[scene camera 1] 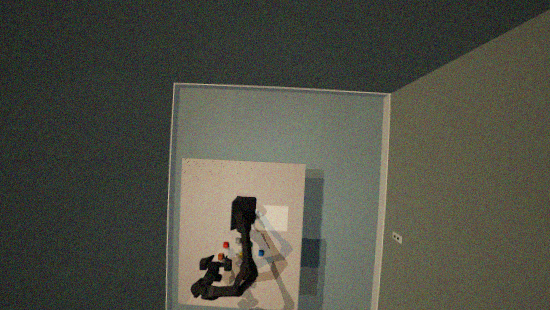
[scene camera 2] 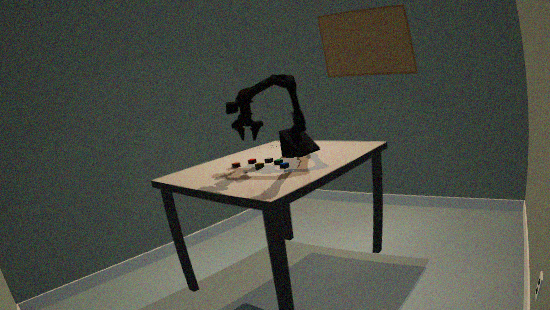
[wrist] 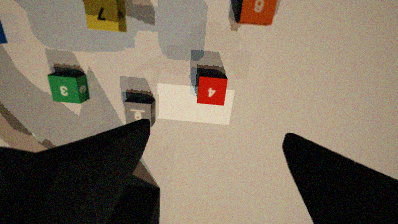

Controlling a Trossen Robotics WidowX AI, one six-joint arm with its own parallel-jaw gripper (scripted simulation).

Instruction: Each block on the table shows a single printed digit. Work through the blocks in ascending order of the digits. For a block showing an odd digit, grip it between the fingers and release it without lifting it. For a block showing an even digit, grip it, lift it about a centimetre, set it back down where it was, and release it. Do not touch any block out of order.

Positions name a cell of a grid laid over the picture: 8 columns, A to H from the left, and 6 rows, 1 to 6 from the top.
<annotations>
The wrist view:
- my gripper: E4
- red block: E3
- green block: B3
</annotations>
